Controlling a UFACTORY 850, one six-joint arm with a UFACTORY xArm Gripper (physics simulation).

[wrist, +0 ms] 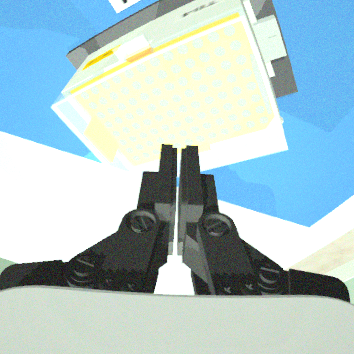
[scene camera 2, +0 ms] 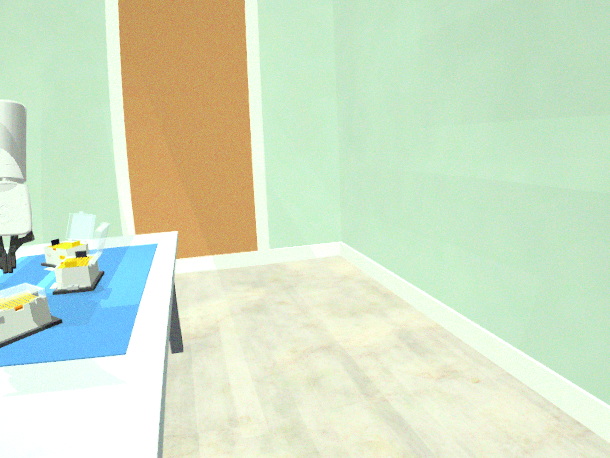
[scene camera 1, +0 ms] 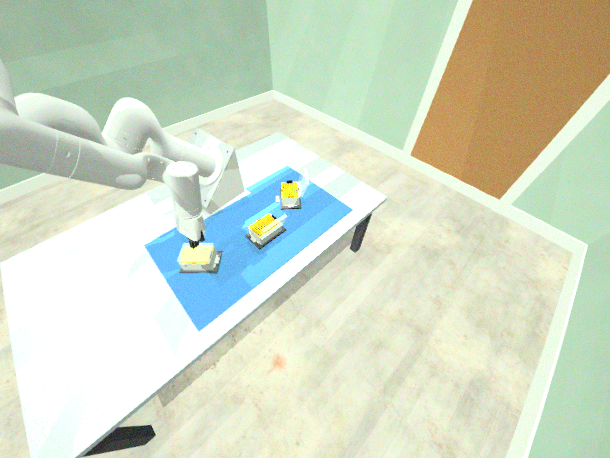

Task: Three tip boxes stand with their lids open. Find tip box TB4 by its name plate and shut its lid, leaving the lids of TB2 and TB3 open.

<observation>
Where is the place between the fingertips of my gripper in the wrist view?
177, 170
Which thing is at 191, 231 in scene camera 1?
My gripper.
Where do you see a blue mat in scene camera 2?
At 99, 323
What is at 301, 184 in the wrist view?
A blue mat.
</observation>
